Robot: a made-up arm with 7 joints.
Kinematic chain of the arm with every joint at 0, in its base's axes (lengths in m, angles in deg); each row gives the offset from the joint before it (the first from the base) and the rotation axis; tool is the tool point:
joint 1: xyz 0 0 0.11 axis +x
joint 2: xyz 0 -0.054 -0.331 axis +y
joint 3: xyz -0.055 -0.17 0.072 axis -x
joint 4: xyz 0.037 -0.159 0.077 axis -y
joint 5: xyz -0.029 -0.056 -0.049 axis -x
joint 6: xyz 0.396 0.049 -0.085 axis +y
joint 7: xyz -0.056 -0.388 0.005 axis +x
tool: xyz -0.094 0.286 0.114
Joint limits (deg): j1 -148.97..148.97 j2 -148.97..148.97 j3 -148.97..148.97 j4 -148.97..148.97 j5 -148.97..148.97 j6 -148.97..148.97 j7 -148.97..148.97
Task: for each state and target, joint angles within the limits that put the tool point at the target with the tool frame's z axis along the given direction. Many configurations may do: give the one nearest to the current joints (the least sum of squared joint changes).
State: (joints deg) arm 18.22 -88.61 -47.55 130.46 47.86 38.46 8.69
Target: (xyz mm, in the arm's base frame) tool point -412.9 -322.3 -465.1 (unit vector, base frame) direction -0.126 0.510 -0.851
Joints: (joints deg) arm 7.68 -74.90 2.11 124.18 42.12 26.31 14.54
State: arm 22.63 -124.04 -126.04 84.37 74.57 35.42 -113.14
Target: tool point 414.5 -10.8 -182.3 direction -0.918 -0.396 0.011
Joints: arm 59.99 -119.03 -100.55 99.25 45.94 46.06 -94.15
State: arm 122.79 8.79 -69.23 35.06 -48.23 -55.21 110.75
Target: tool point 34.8 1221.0 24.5 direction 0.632 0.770 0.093
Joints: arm 112.42 31.46 -62.36 45.64 -17.68 -54.01 147.04
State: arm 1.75 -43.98 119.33 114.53 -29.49 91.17 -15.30
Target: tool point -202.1 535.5 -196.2 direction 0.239 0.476 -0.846
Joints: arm 35.62 -42.42 135.90 135.43 -44.35 125.69 -26.50
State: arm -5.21 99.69 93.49 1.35 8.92 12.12 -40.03
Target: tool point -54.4 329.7 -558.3 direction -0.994 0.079 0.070
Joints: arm 40.56 146.24 98.58 -14.98 23.12 52.67 -19.55
